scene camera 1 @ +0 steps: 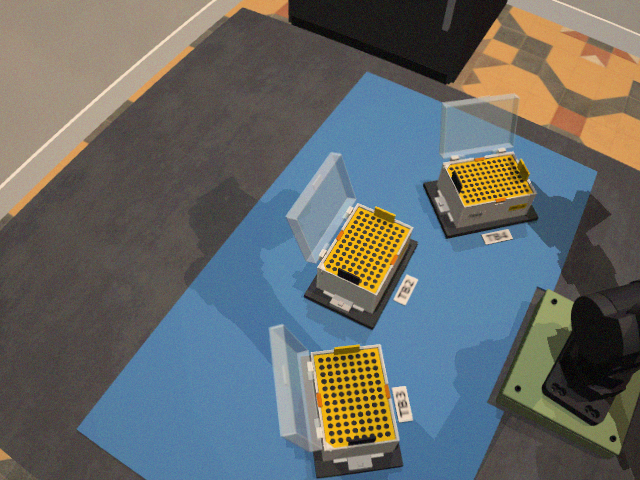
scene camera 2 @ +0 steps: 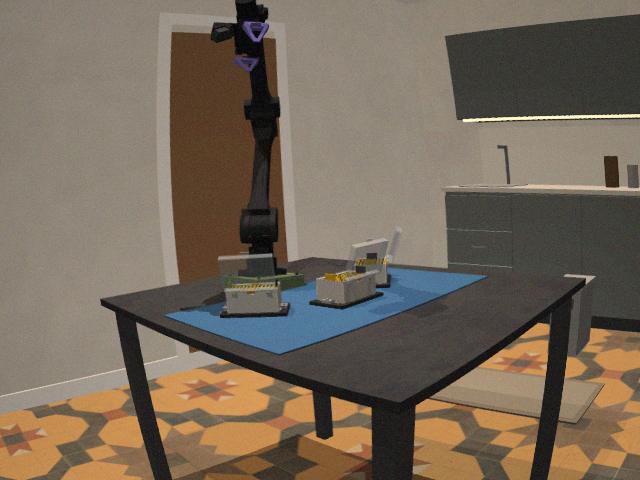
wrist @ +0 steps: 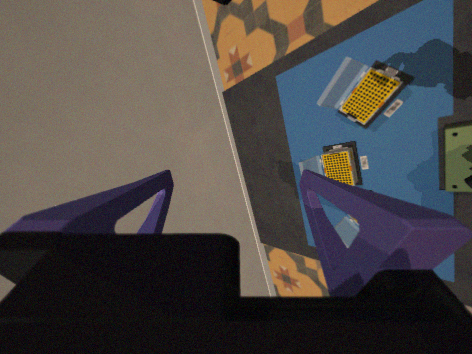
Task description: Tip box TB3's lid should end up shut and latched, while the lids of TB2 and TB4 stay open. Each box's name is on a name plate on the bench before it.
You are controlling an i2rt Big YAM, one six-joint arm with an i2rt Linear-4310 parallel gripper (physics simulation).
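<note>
TB3 stands on the blue mat behind its name plate. Its clear lid is raised, tilted back on the side away from the plate. In the wrist view a finger covers most of TB3. TB2 has its lid raised. TB4 also has its lid standing open. My gripper is open and empty, high above the table, apart from all boxes.
The arm's green base plate stands beside the mat, on the name-plate side. TB2 stands between TB3 and TB4. A black cabinet stands beyond the table's edge. A wall runs close along one table side.
</note>
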